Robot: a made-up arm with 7 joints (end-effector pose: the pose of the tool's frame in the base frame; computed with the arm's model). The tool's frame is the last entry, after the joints. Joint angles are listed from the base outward.
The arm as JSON. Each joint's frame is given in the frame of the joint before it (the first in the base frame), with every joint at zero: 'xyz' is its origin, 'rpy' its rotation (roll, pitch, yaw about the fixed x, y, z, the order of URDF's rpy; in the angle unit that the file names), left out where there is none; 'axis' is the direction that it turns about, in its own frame. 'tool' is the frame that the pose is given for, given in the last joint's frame.
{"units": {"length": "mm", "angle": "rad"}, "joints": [
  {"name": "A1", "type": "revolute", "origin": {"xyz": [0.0, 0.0, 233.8]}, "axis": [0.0, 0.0, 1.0]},
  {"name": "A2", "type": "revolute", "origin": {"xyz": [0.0, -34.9, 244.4]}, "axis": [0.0, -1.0, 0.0]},
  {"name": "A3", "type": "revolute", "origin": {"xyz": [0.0, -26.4, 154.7]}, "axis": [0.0, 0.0, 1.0]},
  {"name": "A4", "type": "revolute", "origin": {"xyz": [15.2, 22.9, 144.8]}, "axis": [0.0, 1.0, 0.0]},
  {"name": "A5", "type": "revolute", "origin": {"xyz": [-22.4, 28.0, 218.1]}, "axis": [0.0, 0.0, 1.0]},
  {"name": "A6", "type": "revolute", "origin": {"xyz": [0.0, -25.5, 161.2]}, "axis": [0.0, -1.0, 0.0]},
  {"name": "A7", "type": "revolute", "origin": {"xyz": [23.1, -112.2, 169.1]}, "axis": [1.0, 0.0, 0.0]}
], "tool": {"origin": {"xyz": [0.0, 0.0, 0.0], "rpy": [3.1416, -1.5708, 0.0]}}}
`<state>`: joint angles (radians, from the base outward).
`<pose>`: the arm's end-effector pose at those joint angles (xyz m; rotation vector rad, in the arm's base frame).
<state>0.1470 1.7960 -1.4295 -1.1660 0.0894 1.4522 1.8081</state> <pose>-0.3115 0.3196 0.2519 -1.8220 1.1528 1.6091</pose>
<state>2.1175 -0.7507 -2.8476 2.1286 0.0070 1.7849 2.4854</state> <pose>0.1561 -0.0625 0.9706 -0.0888 1.3109 -1.3815</pose>
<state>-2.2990 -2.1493 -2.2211 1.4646 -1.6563 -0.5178 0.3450</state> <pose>-0.7445 -0.1709 0.4783 -0.9082 1.5352 -2.4574</pose>
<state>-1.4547 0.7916 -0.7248 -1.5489 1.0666 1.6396 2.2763</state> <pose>0.0052 0.5086 0.4284 -2.1467 -1.4705 -1.3268</pose>
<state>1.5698 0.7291 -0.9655 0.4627 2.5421 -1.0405 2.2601</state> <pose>0.0376 -0.2693 1.2179 -1.9048 -1.2584 0.7592</pose>
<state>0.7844 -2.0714 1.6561 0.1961 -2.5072 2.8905 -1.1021</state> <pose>0.4452 0.3437 0.4008 -0.4774 1.4634 2.7340</pose>
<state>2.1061 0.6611 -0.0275 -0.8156 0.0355 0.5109 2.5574</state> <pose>0.4847 -0.5461 0.6934 0.4410 -0.1261 1.4838</pose>
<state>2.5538 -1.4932 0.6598 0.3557 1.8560 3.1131 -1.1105</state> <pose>-0.4474 0.1656 0.3953 -2.4861 -1.0741 -0.7492</pose>
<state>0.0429 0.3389 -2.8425 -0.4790 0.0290 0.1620 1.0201</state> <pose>-0.0536 0.0957 1.2846 -0.5244 -1.2494 1.2357</pose>
